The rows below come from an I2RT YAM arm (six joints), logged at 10 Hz.
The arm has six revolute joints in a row. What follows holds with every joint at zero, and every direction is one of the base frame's. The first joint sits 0.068 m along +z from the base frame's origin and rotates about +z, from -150 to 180 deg. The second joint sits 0.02 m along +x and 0.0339 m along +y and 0.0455 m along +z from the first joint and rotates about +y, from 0 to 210 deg. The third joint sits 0.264 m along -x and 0.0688 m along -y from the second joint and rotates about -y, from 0 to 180 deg. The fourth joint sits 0.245 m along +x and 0.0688 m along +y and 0.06 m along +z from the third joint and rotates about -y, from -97 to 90 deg. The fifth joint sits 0.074 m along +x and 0.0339 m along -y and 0.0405 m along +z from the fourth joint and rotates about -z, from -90 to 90 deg. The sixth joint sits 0.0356 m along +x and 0.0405 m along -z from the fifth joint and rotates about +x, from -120 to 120 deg. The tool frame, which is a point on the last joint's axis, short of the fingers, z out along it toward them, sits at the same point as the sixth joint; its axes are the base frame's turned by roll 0, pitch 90 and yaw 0 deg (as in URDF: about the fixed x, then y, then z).
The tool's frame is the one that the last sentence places.
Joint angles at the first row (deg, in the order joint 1, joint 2, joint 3, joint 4, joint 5, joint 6):
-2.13 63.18 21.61 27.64 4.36 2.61
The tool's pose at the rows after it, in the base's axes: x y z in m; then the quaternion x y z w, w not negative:
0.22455 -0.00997 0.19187 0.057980 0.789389 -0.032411 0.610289
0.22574 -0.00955 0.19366 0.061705 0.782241 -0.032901 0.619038
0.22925 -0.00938 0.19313 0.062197 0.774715 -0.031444 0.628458
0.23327 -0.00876 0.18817 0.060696 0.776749 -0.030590 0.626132
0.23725 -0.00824 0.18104 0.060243 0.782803 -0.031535 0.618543
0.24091 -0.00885 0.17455 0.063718 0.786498 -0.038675 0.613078
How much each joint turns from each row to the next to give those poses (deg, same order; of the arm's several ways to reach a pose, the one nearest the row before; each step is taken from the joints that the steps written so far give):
0.44 0.52 -2.82 2.55 1.01 -0.04
0.19 0.33 0.00 1.60 0.52 0.30
0.07 1.66 -0.05 3.08 0.00 0.11
0.17 2.36 0.00 2.01 -0.02 -0.02
0.18 2.67 0.00 1.55 0.20 -0.02
0.00 2.58 0.00 1.82 0.87 -0.15

